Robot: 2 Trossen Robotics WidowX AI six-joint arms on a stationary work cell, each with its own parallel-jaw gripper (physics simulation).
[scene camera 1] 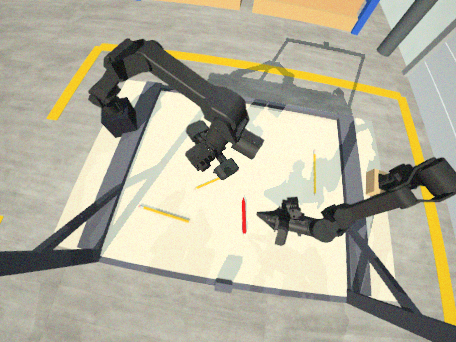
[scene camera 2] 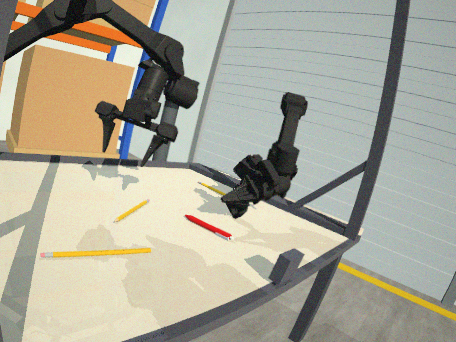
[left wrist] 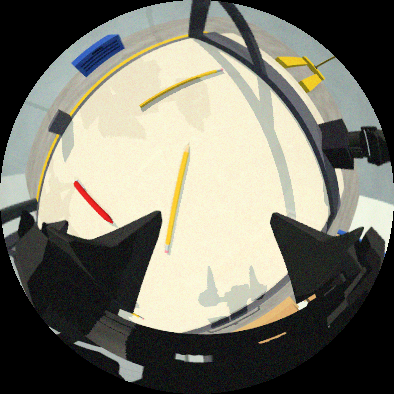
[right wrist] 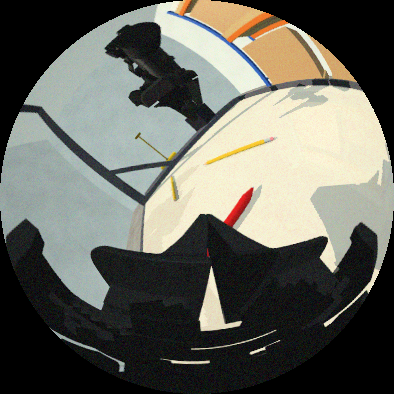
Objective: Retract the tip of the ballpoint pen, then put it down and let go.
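Pixels of known places: left gripper, between the fingertips: (scene camera 2: pixel 122 159) (left wrist: pixel 219 217) (right wrist: pixel 198 111); right gripper, between the fingertips: (scene camera 1: pixel 256 213) (scene camera 2: pixel 221 199) (left wrist: pixel 66 222) (right wrist: pixel 204 218); left arm's base, origin of its link: (scene camera 1: pixel 114 109) (left wrist: pixel 349 143); right arm's base, origin of its link: (scene camera 1: pixel 385 183).
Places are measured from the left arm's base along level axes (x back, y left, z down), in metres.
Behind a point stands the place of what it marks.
The red pen (scene camera 1: pixel 244 216) @[x -0.375, y -0.490, z 0.095 m] (scene camera 2: pixel 208 227) @[x -0.368, y -0.492, z 0.099 m] (left wrist: pixel 93 202) @[x -0.373, y -0.474, z 0.097 m] (right wrist: pixel 241 206) @[x -0.389, y -0.455, z 0.097 m] lies flat on the table (scene camera 1: pixel 185 250) @[x -0.153, y -0.546, z 0.106 m], its silvery clip end toward the front edge. In the right wrist view no metal point shows clearly at its tapered end; elsewhere the tip is too small to judge. My right gripper (scene camera 1: pixel 258 215) @[x -0.406, y -0.495, z 0.041 m] (scene camera 2: pixel 224 200) @[x -0.406, y -0.495, z 0.041 m] (right wrist: pixel 204 218) @[x -0.406, y -0.495, z 0.041 m] is shut and empty, above the table just right of the pen in scene camera 1, and hides part of the pen in the right wrist view. My left gripper (scene camera 2: pixel 124 158) @[x -0.289, y -0.296, z -0.003 m] (left wrist: pixel 219 217) @[x -0.289, y -0.296, z -0.003 m] is wide open and empty, above the table behind and left of the pen.
A yellow pencil (scene camera 1: pixel 165 213) @[x -0.110, y -0.409, z 0.100 m] (scene camera 2: pixel 100 253) @[x -0.103, y -0.411, z 0.102 m] (left wrist: pixel 180 86) @[x -0.115, y -0.410, z 0.102 m] lies at the left. A second pencil (scene camera 2: pixel 132 211) @[x -0.302, y -0.336, z 0.102 m] (left wrist: pixel 177 200) @[x -0.309, y -0.328, z 0.101 m] (right wrist: pixel 240 151) @[x -0.334, y -0.330, z 0.104 m] lies partly under the left gripper in scene camera 1. A third pencil (scene camera 1: pixel 314 172) @[x -0.701, y -0.400, z 0.101 m] lies farther right. A dark block (scene camera 1: pixel 223 285) @[x -0.250, y -0.670, z 0.050 m] (scene camera 2: pixel 286 266) @[x -0.222, y -0.673, z 0.063 m] stands at the front edge.
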